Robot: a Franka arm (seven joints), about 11 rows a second.
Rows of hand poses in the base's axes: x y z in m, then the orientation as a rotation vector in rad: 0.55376, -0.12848, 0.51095, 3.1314, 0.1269, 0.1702; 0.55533, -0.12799, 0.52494, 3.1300, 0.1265, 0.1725; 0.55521, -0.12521, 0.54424, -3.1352, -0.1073, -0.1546; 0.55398, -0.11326, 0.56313, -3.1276, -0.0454, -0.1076; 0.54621, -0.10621, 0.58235, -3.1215, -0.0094, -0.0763; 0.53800, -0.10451, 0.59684, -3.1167, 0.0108, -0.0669; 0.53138, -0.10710, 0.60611, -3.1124, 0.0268, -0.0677; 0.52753, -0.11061, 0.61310, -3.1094, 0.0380, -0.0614; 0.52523, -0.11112, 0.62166, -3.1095, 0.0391, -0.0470
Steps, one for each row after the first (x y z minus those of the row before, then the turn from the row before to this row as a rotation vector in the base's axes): 0.00157, 0.00049, 0.01399, -0.0012, -0.0016, -0.0003; -0.00012, 0.00278, 0.01930, 0.0052, 0.0117, -0.0121; -0.00123, 0.01195, 0.01889, 0.0120, 0.0301, -0.0388; -0.00777, 0.00705, 0.01922, 0.0078, 0.0201, -0.0226; -0.00821, 0.00170, 0.01449, 0.0053, 0.0061, -0.0128; -0.00662, -0.00259, 0.00927, 0.0044, -0.0005, -0.0102; -0.00385, -0.00351, 0.00699, 0.0032, 0.0041, -0.0071; -0.00230, -0.00051, 0.00856, 0.0003, 0.0093, -0.0006
